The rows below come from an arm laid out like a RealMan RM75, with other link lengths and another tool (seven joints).
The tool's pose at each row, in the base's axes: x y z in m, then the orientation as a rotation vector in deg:
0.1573 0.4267 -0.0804 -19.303 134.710 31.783
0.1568 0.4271 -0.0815 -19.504 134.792 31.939
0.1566 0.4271 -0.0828 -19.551 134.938 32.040
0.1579 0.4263 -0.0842 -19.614 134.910 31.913
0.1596 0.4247 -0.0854 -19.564 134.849 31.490
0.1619 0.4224 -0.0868 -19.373 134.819 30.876
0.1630 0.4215 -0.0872 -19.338 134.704 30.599
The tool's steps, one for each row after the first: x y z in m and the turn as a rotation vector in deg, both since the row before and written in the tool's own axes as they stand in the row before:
0.0011 0.0002 0.0006 -0.163 0.140 -0.067
0.0010 -0.0003 0.0008 -0.076 0.157 0.037
0.0001 -0.0016 0.0013 0.072 -0.018 -0.088
-0.0003 -0.0024 0.0010 0.315 -0.096 -0.110
-0.0005 -0.0033 0.0012 0.494 -0.113 -0.064
-0.0004 -0.0013 0.0005 0.202 -0.134 -0.089

